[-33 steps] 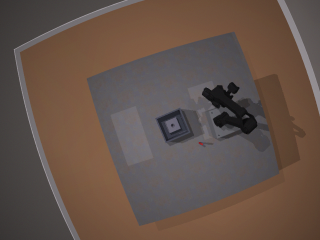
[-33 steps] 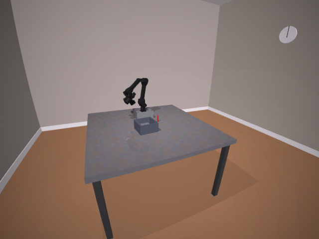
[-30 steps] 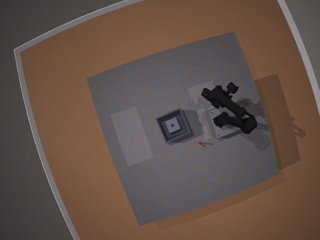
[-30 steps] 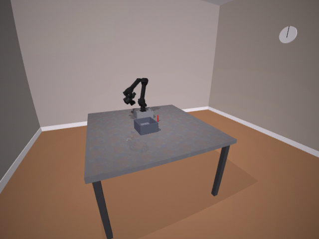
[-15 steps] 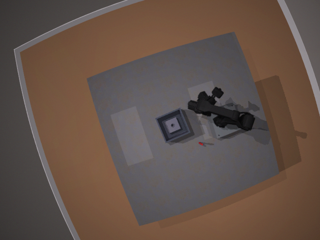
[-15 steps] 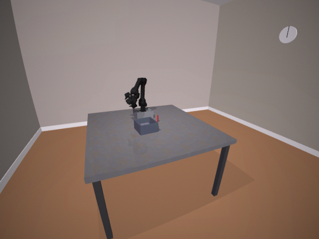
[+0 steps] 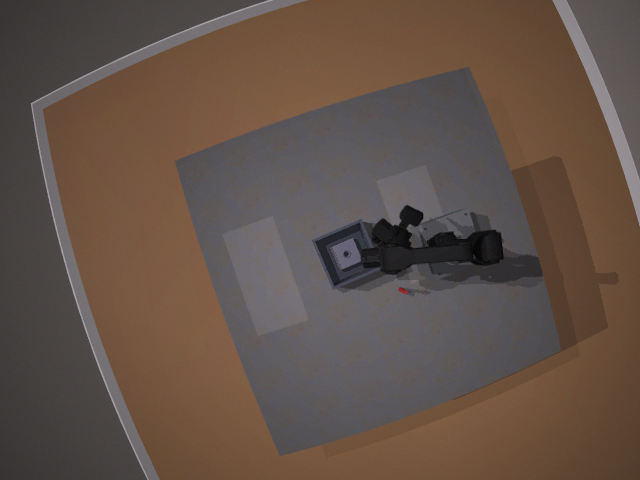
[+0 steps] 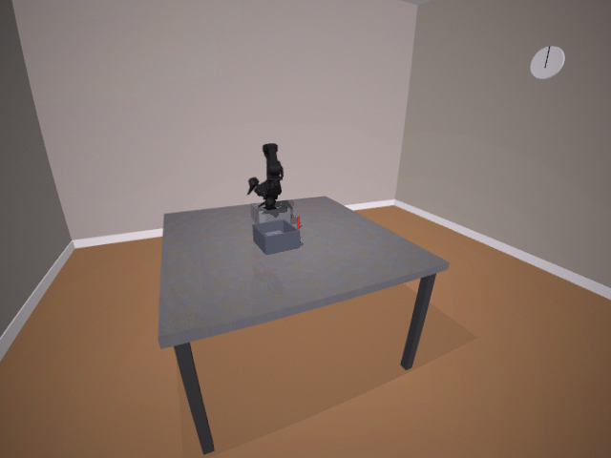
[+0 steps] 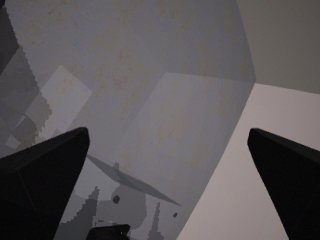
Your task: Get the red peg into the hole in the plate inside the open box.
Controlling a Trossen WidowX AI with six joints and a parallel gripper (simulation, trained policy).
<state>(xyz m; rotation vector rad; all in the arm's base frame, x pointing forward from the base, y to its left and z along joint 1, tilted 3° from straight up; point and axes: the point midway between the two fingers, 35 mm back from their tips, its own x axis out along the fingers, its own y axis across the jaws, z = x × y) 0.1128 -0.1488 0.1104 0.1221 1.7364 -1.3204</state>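
Right now my gripper tip is 10 cm short of the red peg, 25 cm to the right of it and 15 cm above it. The rest, counted from my gripper tip: light plate: 21 cm ahead, 2 cm to the left, 15 cm below; grey box: 21 cm ahead, 2 cm to the left, 17 cm below.
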